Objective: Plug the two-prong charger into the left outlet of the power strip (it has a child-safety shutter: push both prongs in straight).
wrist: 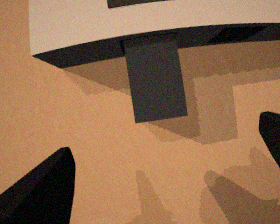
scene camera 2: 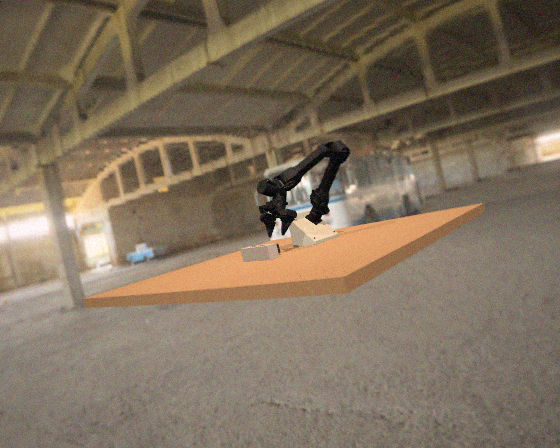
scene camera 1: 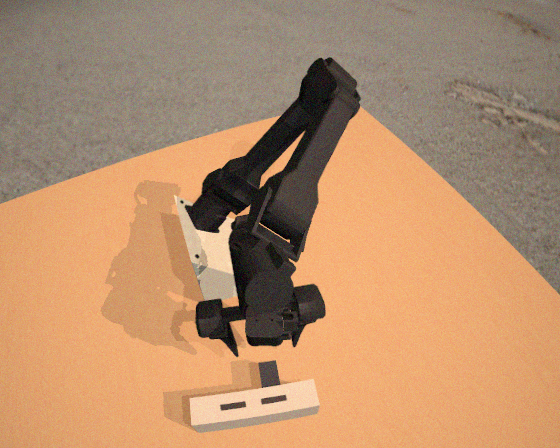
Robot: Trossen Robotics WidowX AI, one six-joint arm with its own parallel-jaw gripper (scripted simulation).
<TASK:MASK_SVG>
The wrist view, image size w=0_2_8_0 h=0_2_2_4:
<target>my gripper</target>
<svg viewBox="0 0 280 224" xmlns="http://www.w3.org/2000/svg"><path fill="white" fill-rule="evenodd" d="M69 147L57 149L55 153L50 154L50 157L47 157L40 164L37 164L35 168L32 168L30 172L27 172L26 176L20 178L10 188L5 189L5 192L0 193L0 224L70 224L72 201L74 201L76 164ZM261 112L259 117L260 136L264 139L267 149L269 149L272 158L275 159L277 166L280 167L280 114L270 111Z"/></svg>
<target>charger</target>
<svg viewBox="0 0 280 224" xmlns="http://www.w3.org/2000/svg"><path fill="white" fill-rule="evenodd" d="M175 33L125 39L125 41L122 41L124 42L135 123L187 116L184 82L182 82L179 49L176 48Z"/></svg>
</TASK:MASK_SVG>
